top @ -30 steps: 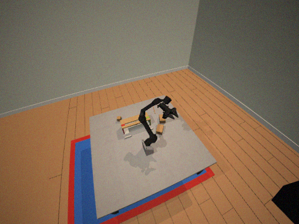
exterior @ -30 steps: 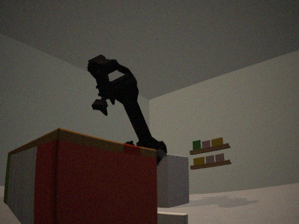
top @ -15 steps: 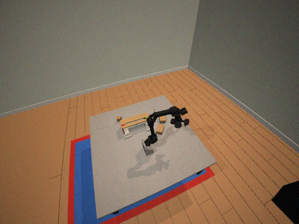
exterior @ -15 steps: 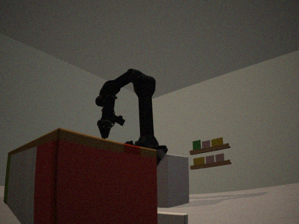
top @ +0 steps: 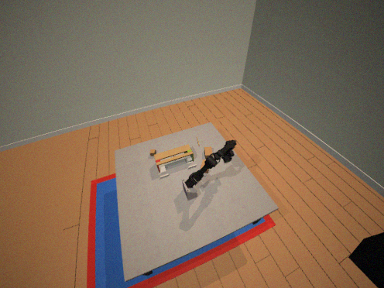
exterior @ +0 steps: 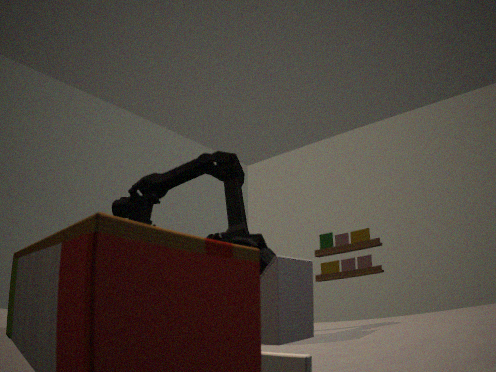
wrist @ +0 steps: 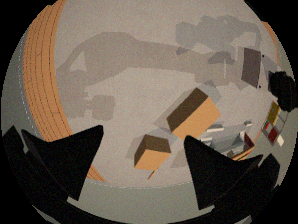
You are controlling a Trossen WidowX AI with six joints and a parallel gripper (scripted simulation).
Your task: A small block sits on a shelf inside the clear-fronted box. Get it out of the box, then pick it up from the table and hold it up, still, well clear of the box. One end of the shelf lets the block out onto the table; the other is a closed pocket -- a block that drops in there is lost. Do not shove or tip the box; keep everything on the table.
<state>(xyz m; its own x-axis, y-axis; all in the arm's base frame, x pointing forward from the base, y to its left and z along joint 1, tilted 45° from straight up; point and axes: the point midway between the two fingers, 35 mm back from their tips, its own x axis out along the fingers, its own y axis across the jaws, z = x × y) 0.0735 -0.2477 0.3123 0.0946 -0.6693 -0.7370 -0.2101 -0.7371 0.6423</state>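
The box is 37 cm to the left of my gripper tip, 28 cm ahead of it and 10 cm below it. Also, from my gripper tip: small block: 37 cm to the left, 29 cm ahead, 8 cm below; thin stick: 47 cm ahead, 16 cm below.
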